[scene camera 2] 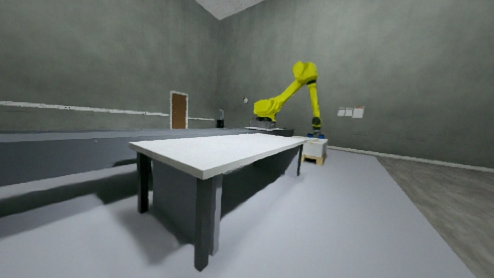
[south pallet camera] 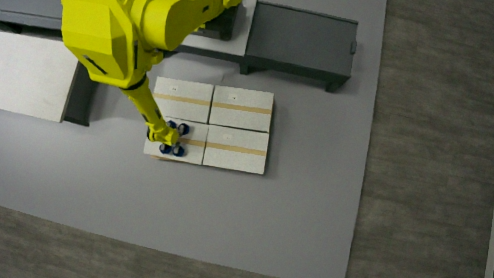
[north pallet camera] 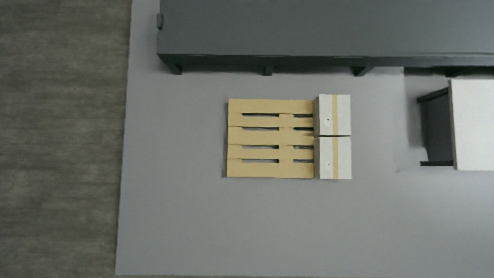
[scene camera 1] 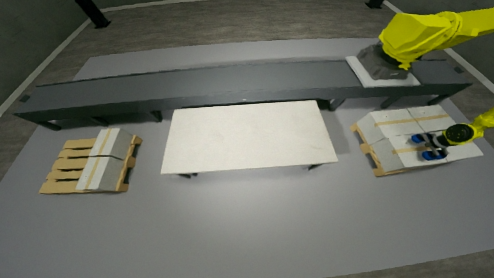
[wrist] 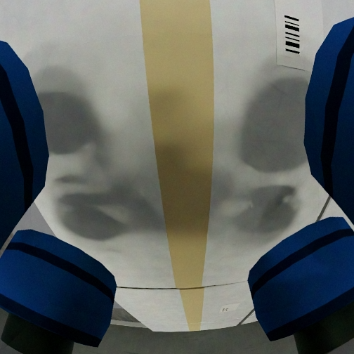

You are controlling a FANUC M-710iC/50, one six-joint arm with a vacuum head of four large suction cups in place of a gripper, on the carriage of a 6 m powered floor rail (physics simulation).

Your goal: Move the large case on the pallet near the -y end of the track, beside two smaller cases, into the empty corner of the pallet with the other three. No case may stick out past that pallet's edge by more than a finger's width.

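The large case (scene camera 1: 411,159) (scene camera 2: 316,148) (south pallet camera: 192,156) (wrist: 100,50) lies flat in a corner of the right-hand pallet (scene camera 1: 367,148) (scene camera 2: 313,160), beside three others (south pallet camera: 191,90) (south pallet camera: 241,121) (south pallet camera: 235,160) with narrow gaps. Little of the pallet's rim shows, so any small overhang is hard to judge. My gripper (scene camera 1: 428,146) (scene camera 2: 316,135) (south pallet camera: 174,137) (wrist: 177,210) is open, its four blue cups a little above the large case; their shadows lie apart from them in the wrist view. Two smaller cases (north pallet camera: 326,120) (north pallet camera: 327,160) stand on the left-hand pallet (north pallet camera: 270,106) (scene camera 1: 59,187).
The white table (scene camera 1: 247,140) (scene camera 2: 215,152) (north pallet camera: 475,125) stands between the two pallets. The dark rail track (scene camera 1: 200,82) (north pallet camera: 320,30) (south pallet camera: 300,40) runs behind them. The robot's carriage (scene camera 1: 357,67) is near its right end in scene camera 1.
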